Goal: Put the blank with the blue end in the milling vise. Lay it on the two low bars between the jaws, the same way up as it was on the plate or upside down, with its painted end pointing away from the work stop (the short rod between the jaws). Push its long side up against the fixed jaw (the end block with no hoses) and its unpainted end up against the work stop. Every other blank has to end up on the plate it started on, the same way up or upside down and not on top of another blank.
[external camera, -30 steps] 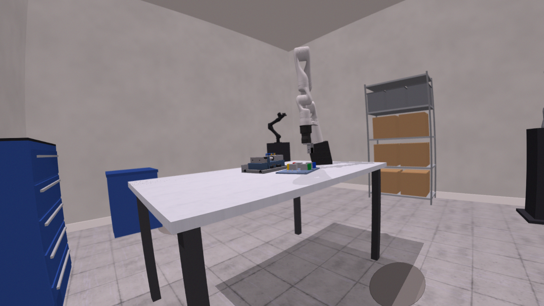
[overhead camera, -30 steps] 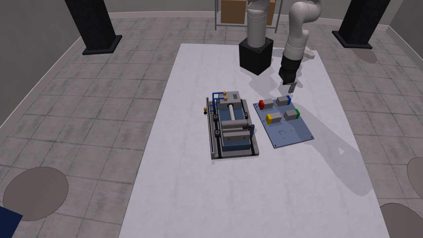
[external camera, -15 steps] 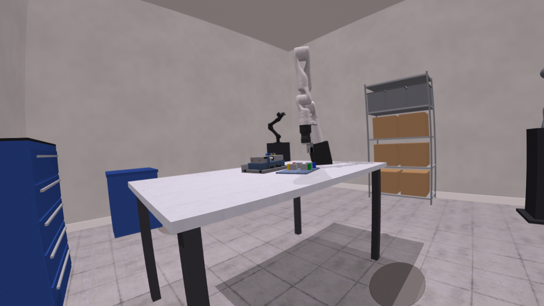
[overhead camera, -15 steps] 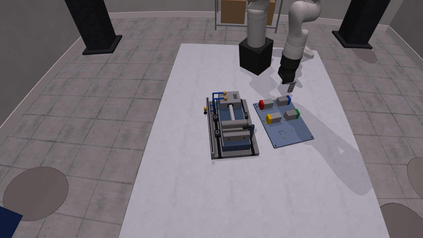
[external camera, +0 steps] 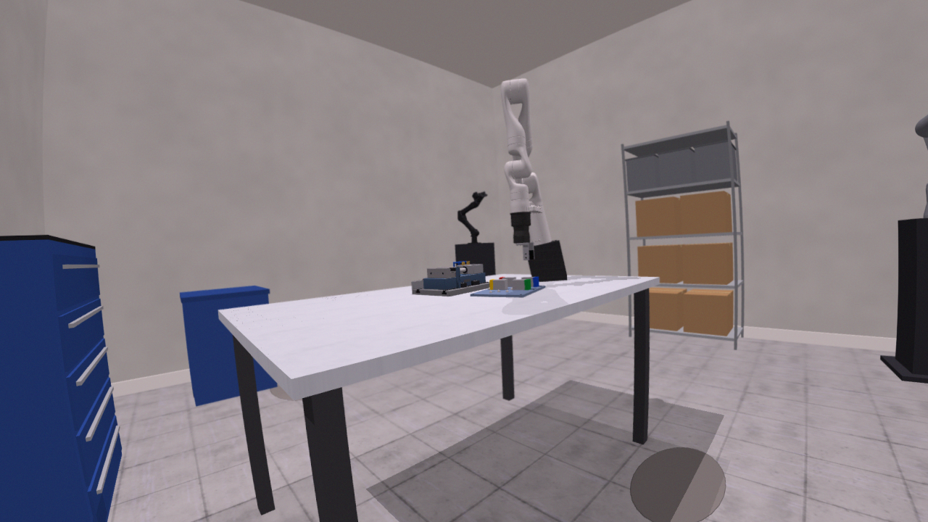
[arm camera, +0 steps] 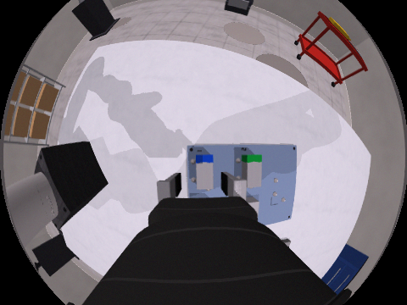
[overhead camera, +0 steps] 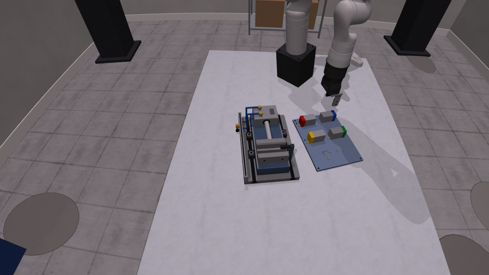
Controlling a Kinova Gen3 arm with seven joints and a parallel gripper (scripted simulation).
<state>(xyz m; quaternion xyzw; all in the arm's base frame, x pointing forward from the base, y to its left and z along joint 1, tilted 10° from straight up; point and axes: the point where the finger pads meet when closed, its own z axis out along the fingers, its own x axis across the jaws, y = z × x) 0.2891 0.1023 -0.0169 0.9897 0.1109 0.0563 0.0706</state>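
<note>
Right now the blue-ended blank is 10 mm ahead of my hand and 100 mm below it. From my hand the other things lie so: yellow-ended blank (110 mm ahead, 70 mm to the right, 100 mm below); then red-ended blank (30 mm ahead, 80 mm to the right, 100 mm below); then green-ended blank (90 mm ahead, 20 mm to the left, 100 mm below).
</note>
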